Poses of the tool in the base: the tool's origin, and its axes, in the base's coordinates. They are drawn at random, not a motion.
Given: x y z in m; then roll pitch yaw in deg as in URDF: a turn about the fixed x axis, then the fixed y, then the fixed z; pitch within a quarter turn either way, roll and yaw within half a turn.
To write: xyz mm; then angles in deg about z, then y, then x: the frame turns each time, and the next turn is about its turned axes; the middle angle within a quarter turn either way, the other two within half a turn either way. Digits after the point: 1 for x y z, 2 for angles.
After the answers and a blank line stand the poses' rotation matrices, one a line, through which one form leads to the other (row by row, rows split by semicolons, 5 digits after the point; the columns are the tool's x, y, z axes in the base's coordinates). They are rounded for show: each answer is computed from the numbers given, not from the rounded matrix.
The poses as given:
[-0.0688 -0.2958 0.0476 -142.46 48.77 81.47]
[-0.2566 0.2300 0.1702 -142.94 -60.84 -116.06]
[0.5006 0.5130 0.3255 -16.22 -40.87 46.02]
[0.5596 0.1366 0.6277 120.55 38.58 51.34]
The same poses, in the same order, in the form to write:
[-68.8 -295.8 47.6 81.47 48.77 -142.46]
[-256.6 230.0 170.2 -116.06 -60.84 -142.94]
[500.6 513.0 325.5 46.02 -40.87 -16.22]
[559.6 136.6 627.7 51.34 38.58 120.55]

0.09776 0.71619 -0.69103; 0.65179 -0.57079 -0.49936; -0.75207 -0.40159 -0.52261
-0.21405 -0.94807 0.23524; -0.43771 -0.12220 -0.89077; 0.87326 -0.29364 -0.38883
0.52511 -0.56402 -0.63729; 0.54415 0.79829 -0.25815; 0.65434 -0.21123 0.72610
0.48835 0.73240 0.47446; 0.61043 0.10183 -0.78549; -0.62361 0.67322 -0.39735

